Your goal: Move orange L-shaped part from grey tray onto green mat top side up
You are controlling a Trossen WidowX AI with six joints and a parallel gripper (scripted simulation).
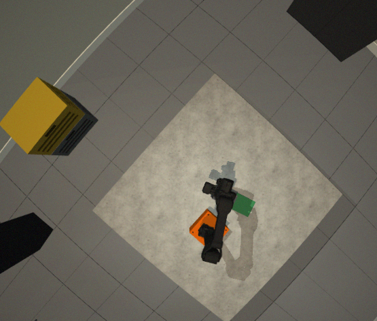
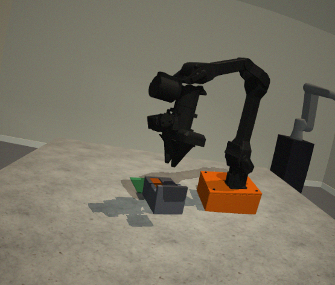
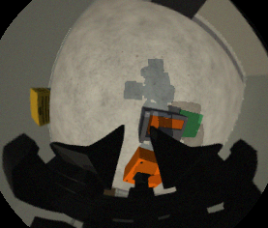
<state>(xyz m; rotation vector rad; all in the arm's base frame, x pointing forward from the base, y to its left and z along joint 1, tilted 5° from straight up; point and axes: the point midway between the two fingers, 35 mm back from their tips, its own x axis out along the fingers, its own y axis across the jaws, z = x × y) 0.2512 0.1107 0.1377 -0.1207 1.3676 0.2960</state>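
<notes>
Now: gripper tip 1 cm past the orange L-shaped part, 9 cm to the left of it and 11 cm above it. The rest, counted from my gripper tip: green mat: 2 cm ahead, 25 cm to the right, 17 cm below.
</notes>
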